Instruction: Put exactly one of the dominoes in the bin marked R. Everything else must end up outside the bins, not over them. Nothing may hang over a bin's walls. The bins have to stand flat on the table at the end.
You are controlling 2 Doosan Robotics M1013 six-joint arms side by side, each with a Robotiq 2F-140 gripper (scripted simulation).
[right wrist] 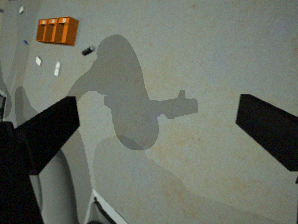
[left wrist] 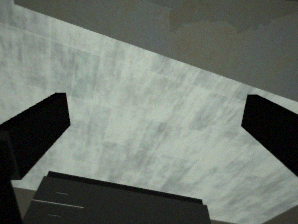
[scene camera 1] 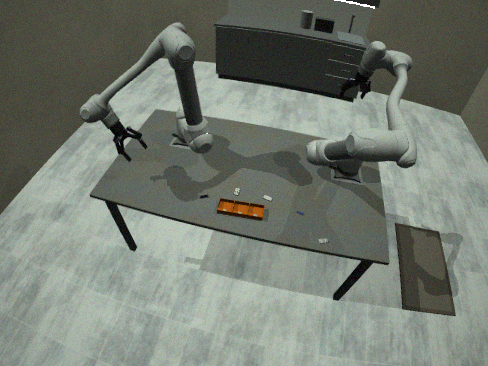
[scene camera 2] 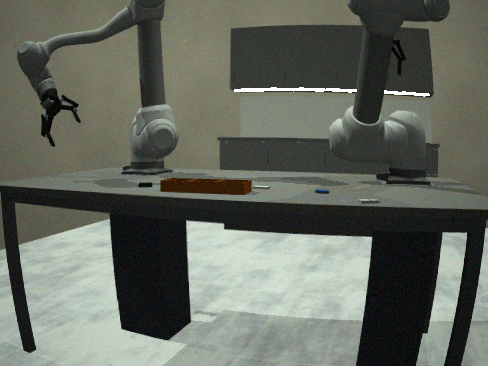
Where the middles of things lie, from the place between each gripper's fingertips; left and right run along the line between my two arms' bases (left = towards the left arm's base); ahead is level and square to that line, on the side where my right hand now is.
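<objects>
Left gripper: 700 mm short of the orange bin row (scene camera 2: 184, 185), 520 mm to the left of it, 450 mm above it.
Orange bin row, from my right hand (scene camera 2: 65, 133): 66 cm to the left, 18 cm below, 9 cm ahead.
</objects>
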